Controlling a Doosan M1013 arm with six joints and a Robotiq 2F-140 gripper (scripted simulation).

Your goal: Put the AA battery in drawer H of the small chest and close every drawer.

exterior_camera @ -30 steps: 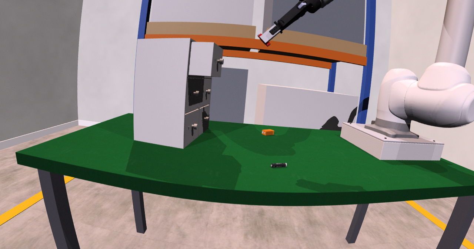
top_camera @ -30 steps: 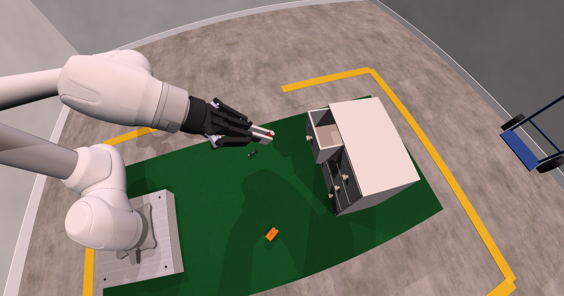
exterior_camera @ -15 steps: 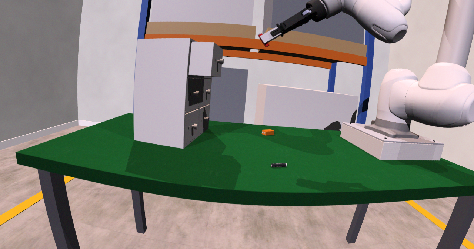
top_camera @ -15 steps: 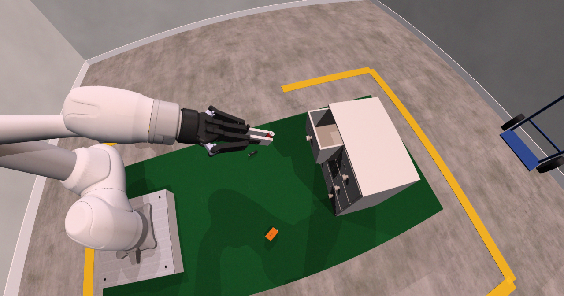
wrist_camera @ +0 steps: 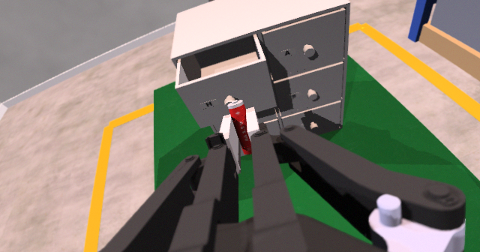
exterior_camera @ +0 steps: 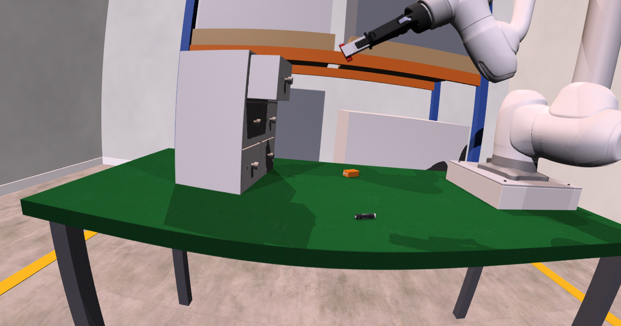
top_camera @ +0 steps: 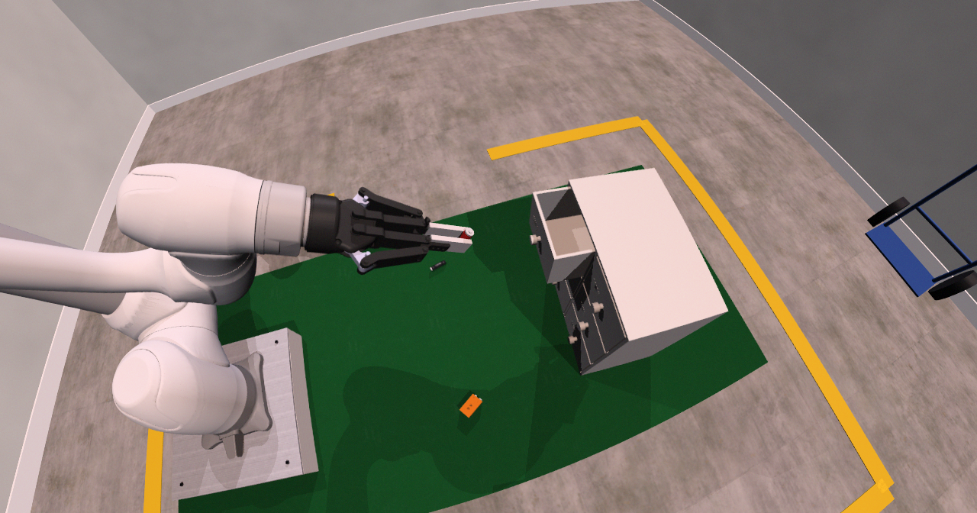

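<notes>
My gripper is now 20 mm short of the red cylinder and 10 mm above it. The rest, counted from my hand: black AA battery (20 mm behind, 160 mm to the left, 370 mm below); drawer marked H (240 mm ahead, 30 mm to the right, 120 mm below); orange block (60 mm behind, 200 mm to the right, 360 mm below).
</notes>
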